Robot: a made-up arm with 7 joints. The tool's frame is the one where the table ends. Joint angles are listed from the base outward.
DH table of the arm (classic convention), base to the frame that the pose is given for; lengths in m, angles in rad. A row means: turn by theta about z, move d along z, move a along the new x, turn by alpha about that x. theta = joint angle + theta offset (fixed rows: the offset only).
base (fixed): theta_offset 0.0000; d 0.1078; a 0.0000; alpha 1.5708
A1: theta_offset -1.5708; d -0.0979; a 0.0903; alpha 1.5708
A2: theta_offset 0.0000; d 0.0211; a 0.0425; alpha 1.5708
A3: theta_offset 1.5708; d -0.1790; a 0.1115; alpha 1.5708
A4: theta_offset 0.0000; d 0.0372; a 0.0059; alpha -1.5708
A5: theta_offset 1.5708; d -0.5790; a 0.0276; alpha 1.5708
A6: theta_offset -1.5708; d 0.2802; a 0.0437; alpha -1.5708
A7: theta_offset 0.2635; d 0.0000; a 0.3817; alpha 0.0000
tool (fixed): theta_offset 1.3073; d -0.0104; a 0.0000; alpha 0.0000
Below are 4 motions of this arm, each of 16 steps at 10 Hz.
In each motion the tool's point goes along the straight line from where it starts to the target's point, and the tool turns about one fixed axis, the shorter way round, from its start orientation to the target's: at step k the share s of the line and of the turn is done. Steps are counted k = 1, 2, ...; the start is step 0. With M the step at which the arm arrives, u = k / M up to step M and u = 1 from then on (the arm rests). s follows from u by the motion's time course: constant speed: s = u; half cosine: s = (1 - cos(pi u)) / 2; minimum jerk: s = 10 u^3 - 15 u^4 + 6 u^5.
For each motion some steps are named. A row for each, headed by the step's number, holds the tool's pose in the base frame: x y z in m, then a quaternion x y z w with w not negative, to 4 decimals.
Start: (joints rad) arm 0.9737 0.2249 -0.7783 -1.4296 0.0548 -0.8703 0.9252
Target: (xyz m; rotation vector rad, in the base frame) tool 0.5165 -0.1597 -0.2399 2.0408 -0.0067 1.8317
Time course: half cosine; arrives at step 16
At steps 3, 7, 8, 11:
3: 0.1520 -0.0652 0.5660 -0.3208 -0.0988 0.8586 0.3874
7: 0.2786 -0.0980 0.2860 0.0714 -0.0749 0.9215 0.3744
8: 0.3175 -0.1081 0.2001 0.1923 -0.0649 0.9113 0.3581
11: 0.4280 -0.1368 -0.0443 0.5147 -0.0319 0.8085 0.2834

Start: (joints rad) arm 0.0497 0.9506 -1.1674 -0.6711 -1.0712 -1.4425 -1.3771
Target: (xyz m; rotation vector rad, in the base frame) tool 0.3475 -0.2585 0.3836 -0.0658 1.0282 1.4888
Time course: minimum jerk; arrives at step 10
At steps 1, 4, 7, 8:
1: 0.6313 -0.4660 0.5464 0.0566 0.0322 0.4511 0.8901
4: 0.5429 -0.4014 0.4957 0.0307 0.1684 0.5298 0.8307
7: 0.3942 -0.2926 0.4104 -0.0145 0.3845 0.6267 0.6776
8: 0.3641 -0.2706 0.3931 -0.0236 0.4250 0.6403 0.6394

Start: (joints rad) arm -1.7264 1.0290 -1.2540 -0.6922 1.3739 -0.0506 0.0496
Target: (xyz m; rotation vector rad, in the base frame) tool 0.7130 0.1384 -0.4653 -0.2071 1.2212 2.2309
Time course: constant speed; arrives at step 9
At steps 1, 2, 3, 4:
1: 0.9295 0.0086 -0.1024 -0.3909 0.5752 0.6276 0.3499
2: 0.9024 0.0249 -0.1477 -0.3541 0.5653 0.6600 0.3455
3: 0.8754 0.0411 -0.1931 -0.3165 0.5540 0.6908 0.3401
4: 0.8483 0.0573 -0.2385 -0.2782 0.5413 0.7198 0.3339

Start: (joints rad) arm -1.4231 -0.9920 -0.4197 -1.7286 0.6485 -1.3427 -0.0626
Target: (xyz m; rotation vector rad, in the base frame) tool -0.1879 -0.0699 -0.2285 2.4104 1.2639 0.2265
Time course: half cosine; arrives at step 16
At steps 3, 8, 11, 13, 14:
3: -0.3667 -0.1552 -0.5481 0.7425 0.5547 0.1717 0.3338
8: -0.2855 -0.1165 -0.4030 0.8027 0.5118 0.1314 0.2765
11: -0.2313 -0.0906 -0.3061 0.8384 0.4800 0.1037 0.2366
13: -0.2044 -0.0777 -0.2579 0.8546 0.4635 0.0898 0.2163
14: -0.1953 -0.0734 -0.2418 0.8598 0.4578 0.0851 0.2095

